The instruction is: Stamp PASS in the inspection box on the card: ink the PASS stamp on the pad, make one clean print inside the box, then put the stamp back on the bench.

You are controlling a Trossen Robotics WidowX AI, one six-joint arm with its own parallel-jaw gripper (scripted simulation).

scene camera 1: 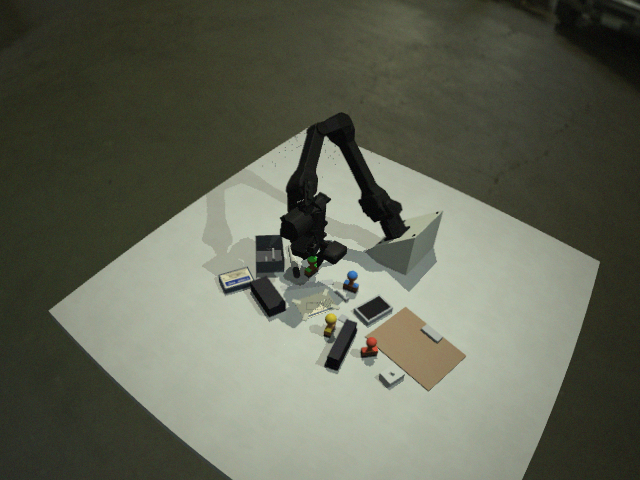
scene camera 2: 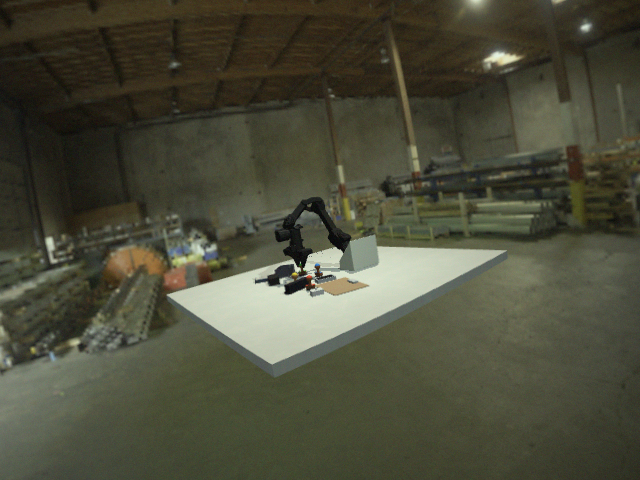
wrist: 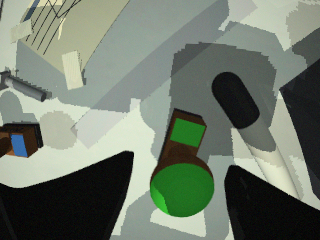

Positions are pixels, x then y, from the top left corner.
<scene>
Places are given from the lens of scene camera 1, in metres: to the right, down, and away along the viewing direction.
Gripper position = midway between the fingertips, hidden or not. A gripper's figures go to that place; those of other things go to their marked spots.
my gripper (scene camera 1: 311,263): -0.02, 0.06, 1.42
dark box (scene camera 1: 269,248): -0.15, 0.03, 1.52
brown clipboard (scene camera 1: 412,344): 0.24, 0.27, 1.27
dark ink pad (scene camera 1: 377,307): 0.15, 0.18, 1.35
The marked spots on the dark box and the brown clipboard are 0.52 m apart.
</scene>
